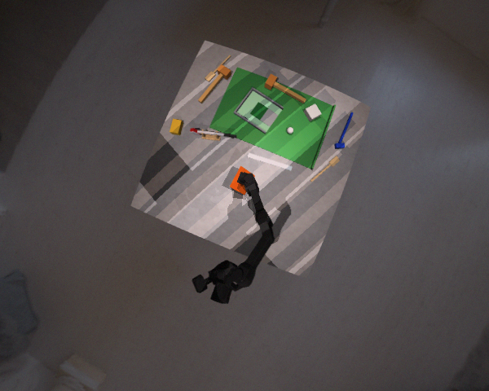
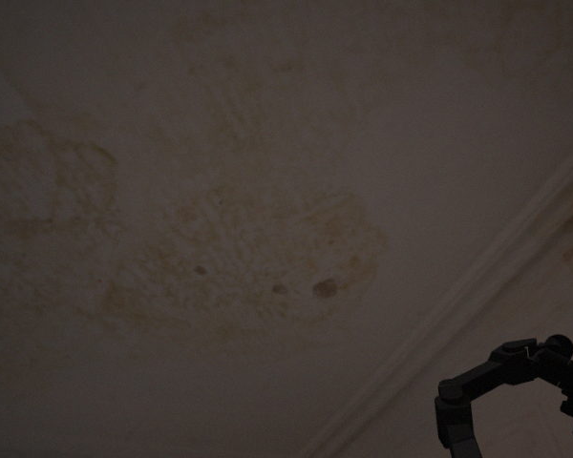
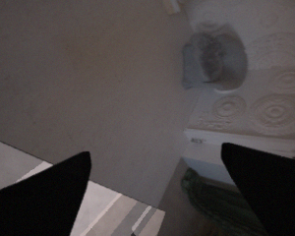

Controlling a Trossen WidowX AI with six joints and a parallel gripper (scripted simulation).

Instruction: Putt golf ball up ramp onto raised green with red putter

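Right now my gripper tip is 690 mm short of the wooden piece, 320 mm to the right of it and 350 mm above it. Round my gripper tip: green mat: 980 mm ahead, 10 mm to the right, 380 mm below; then white cube: 1090 mm ahead, 240 mm to the right, 360 mm below; then yellow block: 660 mm ahead, 560 mm to the left, 360 mm below.
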